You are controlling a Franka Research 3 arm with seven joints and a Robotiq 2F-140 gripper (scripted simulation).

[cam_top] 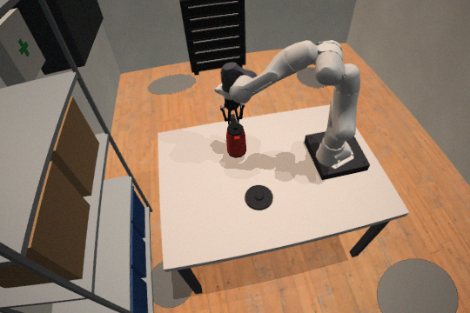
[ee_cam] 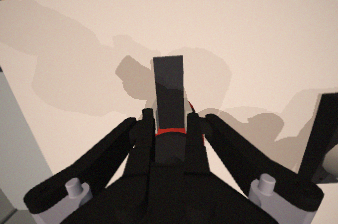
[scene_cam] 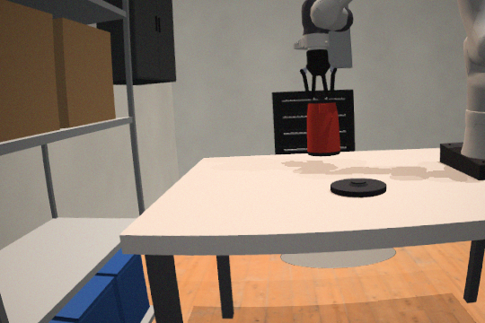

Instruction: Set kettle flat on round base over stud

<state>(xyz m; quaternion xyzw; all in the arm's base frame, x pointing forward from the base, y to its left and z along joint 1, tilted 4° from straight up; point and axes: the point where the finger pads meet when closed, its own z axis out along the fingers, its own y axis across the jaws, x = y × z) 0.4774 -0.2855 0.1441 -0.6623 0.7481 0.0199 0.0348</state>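
Now: the red kettle 3 cm to the left of my hand and 6 cm below it. From my hand the other things lie so: black round base 2 cm behind, 38 cm to the left, 19 cm below.
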